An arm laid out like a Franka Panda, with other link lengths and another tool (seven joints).
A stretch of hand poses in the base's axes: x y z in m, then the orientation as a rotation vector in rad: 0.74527 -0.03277 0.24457 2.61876 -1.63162 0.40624; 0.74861 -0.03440 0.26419 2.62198 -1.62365 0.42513; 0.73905 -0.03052 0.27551 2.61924 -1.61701 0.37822; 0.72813 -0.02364 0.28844 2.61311 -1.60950 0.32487; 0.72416 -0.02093 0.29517 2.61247 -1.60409 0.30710; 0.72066 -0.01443 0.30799 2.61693 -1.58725 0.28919; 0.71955 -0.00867 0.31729 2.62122 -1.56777 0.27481; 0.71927 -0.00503 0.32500 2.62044 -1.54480 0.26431; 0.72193 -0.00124 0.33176 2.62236 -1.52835 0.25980; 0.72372 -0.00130 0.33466 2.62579 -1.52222 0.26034; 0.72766 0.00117 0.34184 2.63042 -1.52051 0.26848; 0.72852 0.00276 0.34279 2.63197 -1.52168 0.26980; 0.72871 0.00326 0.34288 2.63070 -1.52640 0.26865; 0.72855 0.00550 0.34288 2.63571 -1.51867 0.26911
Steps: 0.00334 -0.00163 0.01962 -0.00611 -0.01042 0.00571; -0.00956 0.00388 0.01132 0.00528 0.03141 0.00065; -0.01092 0.00688 0.01293 0.00470 0.03660 -0.00048; -0.00397 0.00271 0.00673 0.00132 0.01247 0.00190; -0.00350 0.00650 0.01282 -0.00049 0.01390 0.00978; -0.00111 0.00576 0.00930 -0.00265 0.01254 0.01122; -0.00028 0.00364 0.00771 -0.00892 0.01301 0.01116; 0.00266 0.00379 0.00676 -0.00524 0.00657 0.00916; 0.00179 -0.00006 0.00290 -0.00047 0.00011 0.00460; 0.00394 0.00247 0.00718 0.00060 -0.00614 0.00305; 0.00086 0.00159 0.00095 0.00139 -0.00168 0.00006; 0.00019 0.00050 0.00009 0.00158 -0.00012 -0.00301; -0.00016 0.00224 0.00000 -0.00003 0.00001 0.00605
